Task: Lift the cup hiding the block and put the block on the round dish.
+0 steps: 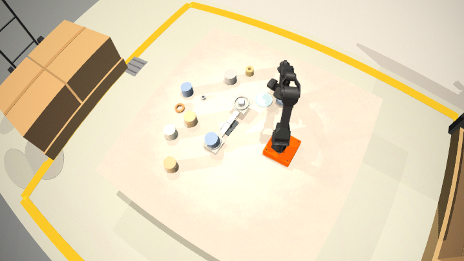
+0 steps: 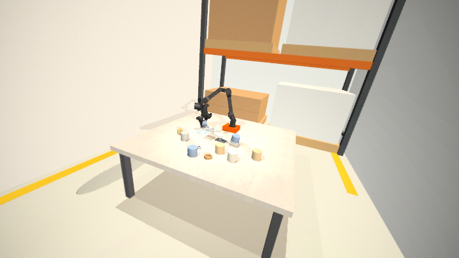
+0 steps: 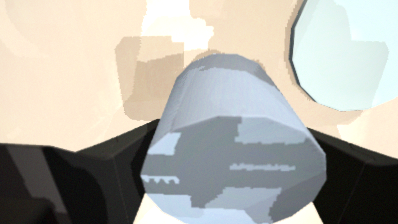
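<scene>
Right now my gripper tip is 200 mm to the right of the pale grey block, 130 mm short of it and 50 mm below it. Also, from my gripper tip: pale blue round dish 90 mm ahead, 60 mm to the left, 30 mm below; then balance 320 mm to the left, 120 mm ahead; then small nut 360 mm ahead, 280 mm to the left, 30 mm below.
</scene>
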